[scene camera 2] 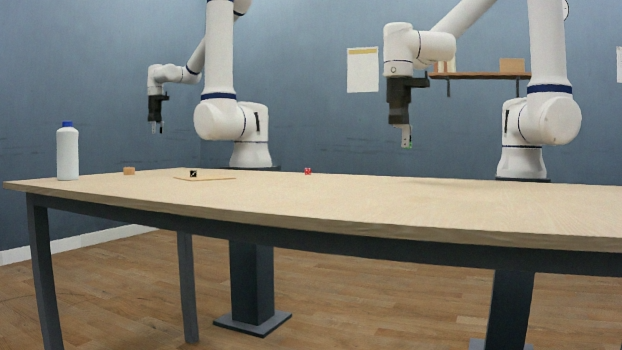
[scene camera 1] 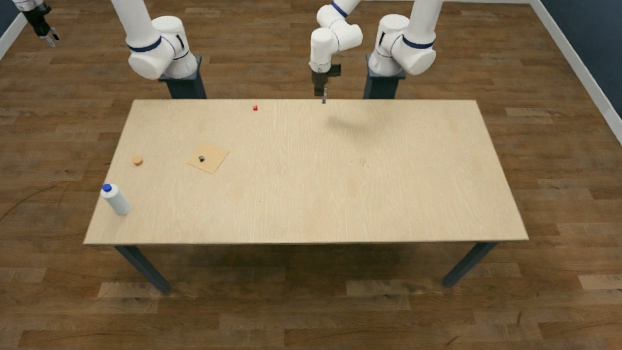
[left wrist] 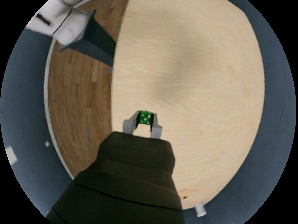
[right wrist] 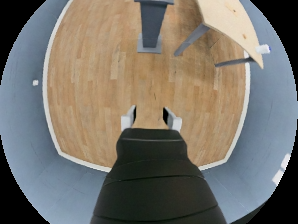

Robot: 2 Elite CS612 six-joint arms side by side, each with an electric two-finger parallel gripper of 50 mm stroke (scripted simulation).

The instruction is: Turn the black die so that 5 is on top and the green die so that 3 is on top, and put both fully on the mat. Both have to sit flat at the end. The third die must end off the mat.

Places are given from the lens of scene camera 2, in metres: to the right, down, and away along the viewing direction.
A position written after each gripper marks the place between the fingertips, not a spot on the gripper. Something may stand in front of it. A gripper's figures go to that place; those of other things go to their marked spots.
left gripper (scene camera 2: 406,147): 0.28, -0.08, 1.17
white bottle (scene camera 2: 67,137): -0.69, -0.11, 1.02
